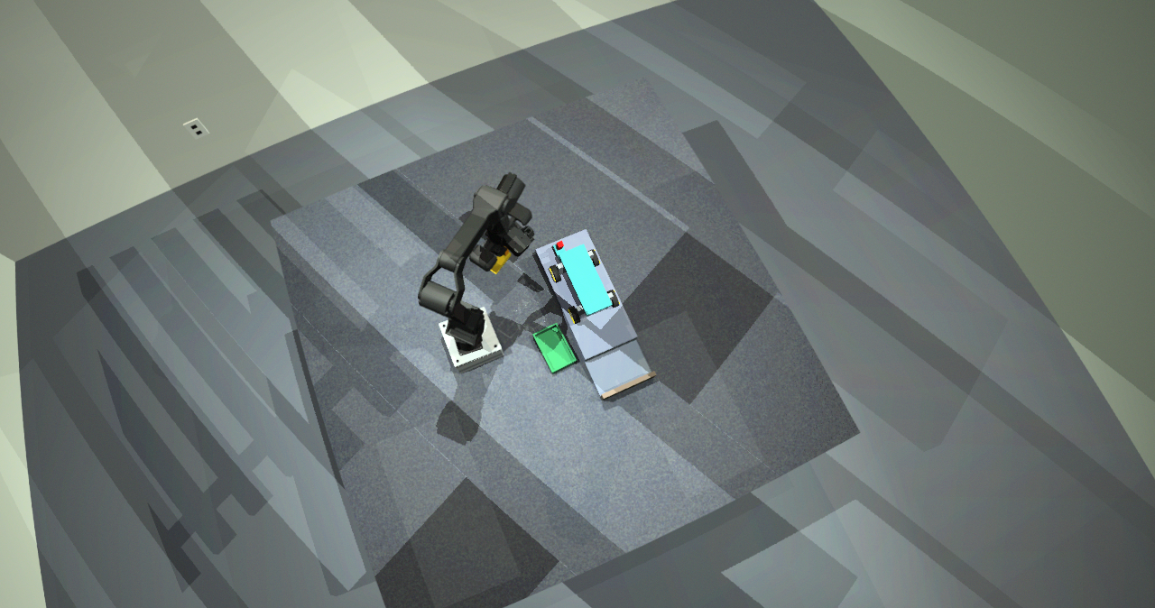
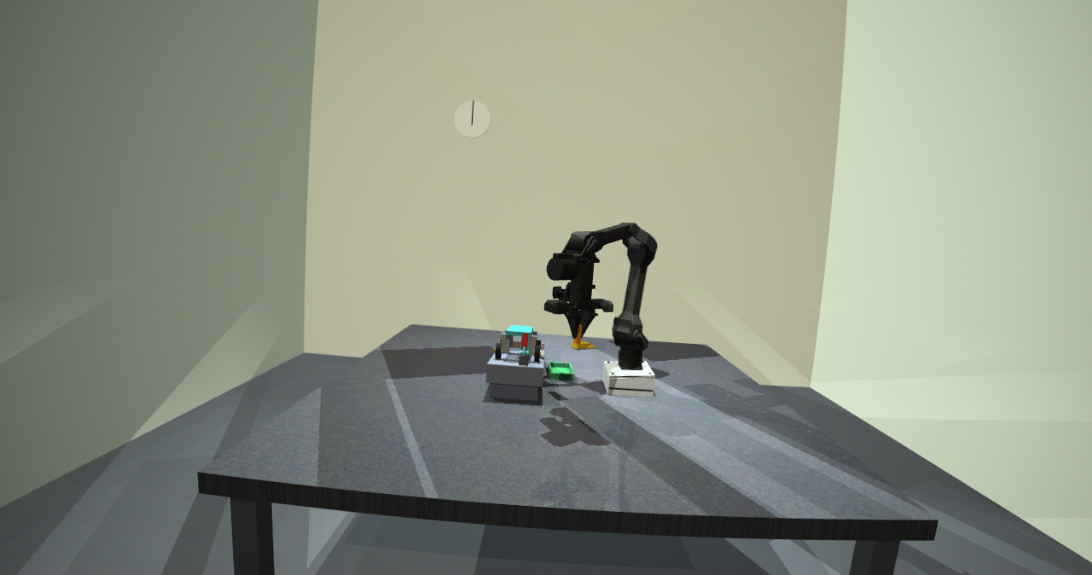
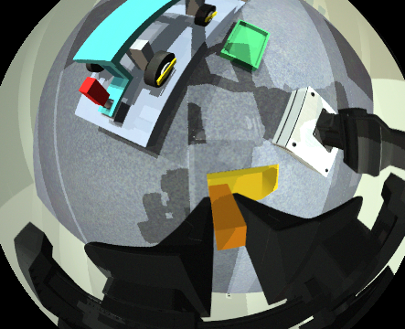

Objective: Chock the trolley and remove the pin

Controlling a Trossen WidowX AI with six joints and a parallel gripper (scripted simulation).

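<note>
Right now my gripper tip is 20 mm past the yellow chock, 10 mm to the left of it and 10 mm above it. Also, from my gripper tip: cyan-topped trolley 170 mm ahead, 130 mm to the right, 60 mm below; grey ramp 170 mm ahead, 140 mm to the right, 130 mm below; red-headed stop pin 140 mm ahead, 20 mm to the right, 40 mm below.
</note>
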